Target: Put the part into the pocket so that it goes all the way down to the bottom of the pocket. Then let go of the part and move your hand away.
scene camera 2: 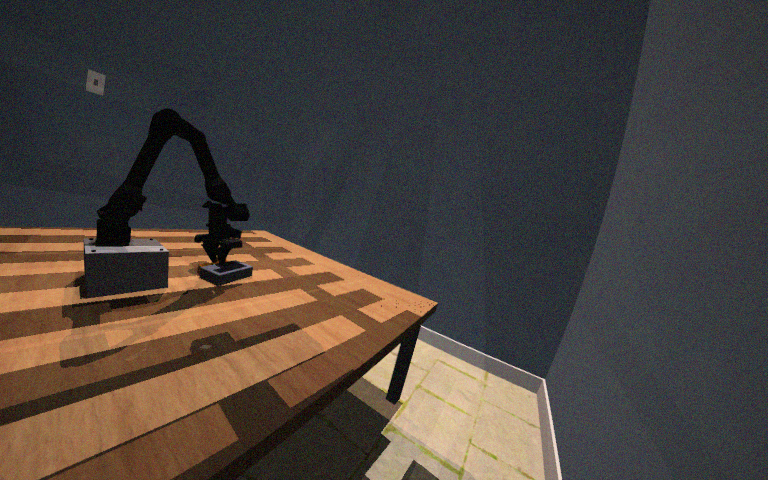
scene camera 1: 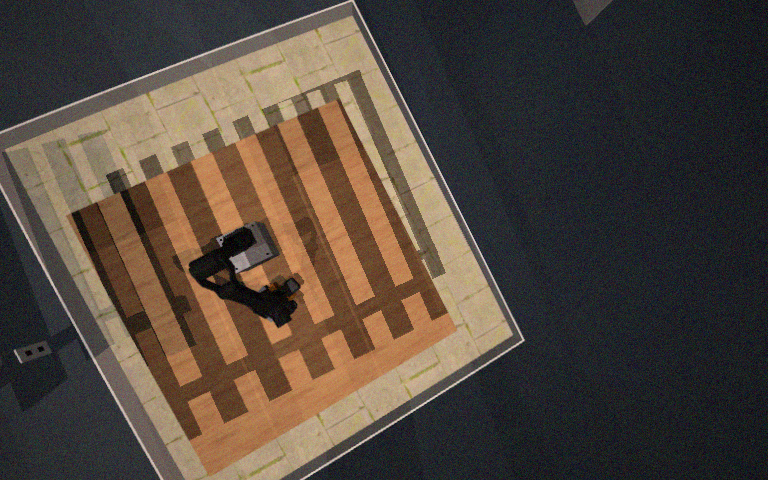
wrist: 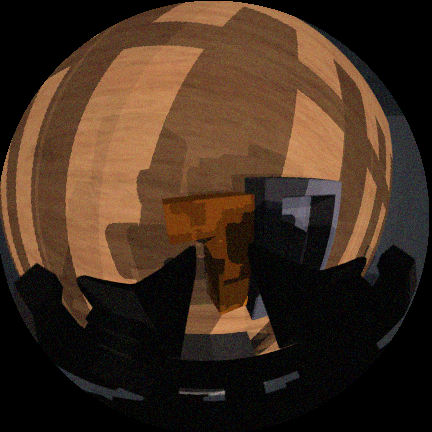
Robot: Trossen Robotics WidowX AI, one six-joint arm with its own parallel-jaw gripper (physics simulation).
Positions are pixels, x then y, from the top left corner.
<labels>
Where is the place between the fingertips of my gripper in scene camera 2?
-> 218,264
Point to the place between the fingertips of my gripper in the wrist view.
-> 221,249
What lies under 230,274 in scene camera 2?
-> A pocket block.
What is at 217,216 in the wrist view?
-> An orange part.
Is my gripper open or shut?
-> Part open.
</labels>
